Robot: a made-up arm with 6 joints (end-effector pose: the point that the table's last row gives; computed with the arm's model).
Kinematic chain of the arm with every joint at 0, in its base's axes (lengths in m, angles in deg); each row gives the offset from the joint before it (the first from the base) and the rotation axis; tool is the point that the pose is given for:
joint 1: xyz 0 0 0.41 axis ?
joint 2: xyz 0.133 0 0 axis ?
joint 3: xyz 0 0 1.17 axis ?
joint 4: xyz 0 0 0.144 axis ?
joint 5: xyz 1.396 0 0 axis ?
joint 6: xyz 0.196 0 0 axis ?
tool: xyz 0 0 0
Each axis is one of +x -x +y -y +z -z.
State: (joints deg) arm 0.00 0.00 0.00 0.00 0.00 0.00
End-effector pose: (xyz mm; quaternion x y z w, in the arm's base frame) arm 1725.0 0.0 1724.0 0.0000 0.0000 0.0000 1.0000
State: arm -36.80 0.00 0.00 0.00 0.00 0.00
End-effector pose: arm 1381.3 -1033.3 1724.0 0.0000 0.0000 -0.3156 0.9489
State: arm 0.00 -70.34 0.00 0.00 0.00 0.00
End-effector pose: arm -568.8 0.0 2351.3 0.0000 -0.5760 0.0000 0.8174
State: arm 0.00 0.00 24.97 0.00 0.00 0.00
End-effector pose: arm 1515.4 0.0 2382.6 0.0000 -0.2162 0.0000 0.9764
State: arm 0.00 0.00 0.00 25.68 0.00 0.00
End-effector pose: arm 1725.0 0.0 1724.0 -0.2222 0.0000 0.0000 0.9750
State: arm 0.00 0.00 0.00 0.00 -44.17 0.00
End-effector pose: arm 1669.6 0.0 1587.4 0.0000 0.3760 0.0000 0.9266
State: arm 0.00 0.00 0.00 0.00 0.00 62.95
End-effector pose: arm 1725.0 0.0 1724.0 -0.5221 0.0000 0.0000 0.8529
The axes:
joint 1: +z
joint 2: +y
joint 3: -y
joint 4: -x
joint 5: -y
joint 6: -x

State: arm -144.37 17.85 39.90 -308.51 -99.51 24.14
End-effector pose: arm -1507.8 -894.6 2057.5 -0.4917 -0.5302 0.6893 0.0441
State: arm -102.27 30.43 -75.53 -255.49 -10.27 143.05
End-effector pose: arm -125.6 -418.4 -150.8 -0.6026 0.1242 0.7380 0.2769
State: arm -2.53 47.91 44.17 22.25 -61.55 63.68
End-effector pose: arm 2481.1 -174.9 1081.6 -0.5682 0.5115 0.1864 0.6170
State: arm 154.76 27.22 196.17 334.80 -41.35 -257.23
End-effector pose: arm 746.7 -413.0 1719.9 0.6125 -0.5186 0.0982 0.5884
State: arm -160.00 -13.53 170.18 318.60 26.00 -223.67
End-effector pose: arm 1574.4 633.5 1237.8 0.6052 0.3586 0.0980 0.7040
